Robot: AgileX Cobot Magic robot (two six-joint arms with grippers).
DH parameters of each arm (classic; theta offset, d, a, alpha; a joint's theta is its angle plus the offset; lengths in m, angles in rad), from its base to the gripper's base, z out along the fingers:
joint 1: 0 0.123 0 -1.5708
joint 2: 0.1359 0 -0.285 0
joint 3: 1.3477 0 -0.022 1.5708
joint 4: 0 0.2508 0 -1.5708
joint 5: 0 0 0.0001 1.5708
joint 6: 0 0.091 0 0
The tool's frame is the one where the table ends.
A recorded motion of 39 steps. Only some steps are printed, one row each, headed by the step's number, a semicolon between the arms.
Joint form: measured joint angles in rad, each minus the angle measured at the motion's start. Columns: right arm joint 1, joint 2, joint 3, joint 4, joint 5, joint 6; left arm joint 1, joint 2, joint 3, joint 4, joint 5, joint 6.
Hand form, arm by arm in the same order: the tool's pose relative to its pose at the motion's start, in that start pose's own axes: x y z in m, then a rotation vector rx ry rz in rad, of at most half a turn. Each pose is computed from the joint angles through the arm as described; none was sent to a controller.
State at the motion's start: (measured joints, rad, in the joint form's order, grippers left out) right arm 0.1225 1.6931 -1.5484 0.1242 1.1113 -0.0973; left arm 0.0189 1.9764 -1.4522 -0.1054 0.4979 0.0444
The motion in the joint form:
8: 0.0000 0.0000 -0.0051 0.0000 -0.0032 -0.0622; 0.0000 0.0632 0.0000 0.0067 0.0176 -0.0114
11: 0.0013 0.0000 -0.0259 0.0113 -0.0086 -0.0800; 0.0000 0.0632 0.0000 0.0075 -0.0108 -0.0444
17: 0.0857 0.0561 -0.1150 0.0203 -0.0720 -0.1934; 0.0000 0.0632 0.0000 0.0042 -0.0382 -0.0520
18: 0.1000 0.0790 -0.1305 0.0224 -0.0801 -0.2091; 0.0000 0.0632 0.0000 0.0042 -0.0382 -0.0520
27: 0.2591 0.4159 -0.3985 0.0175 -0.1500 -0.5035; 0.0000 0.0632 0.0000 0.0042 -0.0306 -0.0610
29: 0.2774 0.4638 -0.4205 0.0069 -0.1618 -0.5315; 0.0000 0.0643 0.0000 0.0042 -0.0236 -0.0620
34: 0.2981 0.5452 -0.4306 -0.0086 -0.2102 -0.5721; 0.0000 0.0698 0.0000 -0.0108 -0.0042 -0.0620
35: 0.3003 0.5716 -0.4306 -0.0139 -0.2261 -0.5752; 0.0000 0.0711 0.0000 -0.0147 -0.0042 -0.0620
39: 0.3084 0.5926 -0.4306 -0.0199 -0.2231 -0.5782; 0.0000 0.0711 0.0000 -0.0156 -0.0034 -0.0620
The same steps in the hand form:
8: -0.0012 0.0001 -0.0012 0.0008 -0.0082 -0.0628; 0.0145 0.0021 0.0249 -0.0058 0.0808 -0.0087
11: -0.0056 0.0018 -0.0061 -0.0073 -0.0355 -0.0791; 0.0119 0.0022 0.0250 -0.0080 0.0523 -0.0408
17: -0.0285 0.0334 -0.0018 -0.0359 -0.1285 -0.2663; 0.0094 0.0022 0.0251 -0.0073 0.0248 -0.0513
18: -0.0324 0.0387 0.0047 -0.0429 -0.1291 -0.2927; 0.0094 0.0022 0.0251 -0.0073 0.0248 -0.0513
27: -0.0738 0.1087 0.0989 -0.0901 -0.1389 -0.7208; 0.0101 0.0022 0.0251 -0.0073 0.0324 -0.0603
29: -0.0740 0.1168 0.1174 -0.0897 -0.1248 -0.7688; 0.0110 0.0022 0.0255 -0.0073 0.0405 -0.0614
34: -0.0705 0.1252 0.1551 -0.0853 -0.1013 -0.8310; 0.0139 0.0016 0.0276 -0.0008 0.0652 -0.0751
35: -0.0685 0.1255 0.1680 -0.0828 -0.0898 -0.8375; 0.0142 0.0015 0.0281 0.0008 0.0665 -0.0787
39: -0.0646 0.1284 0.1784 -0.0864 -0.0651 -0.8511; 0.0143 0.0015 0.0281 0.0013 0.0673 -0.0795

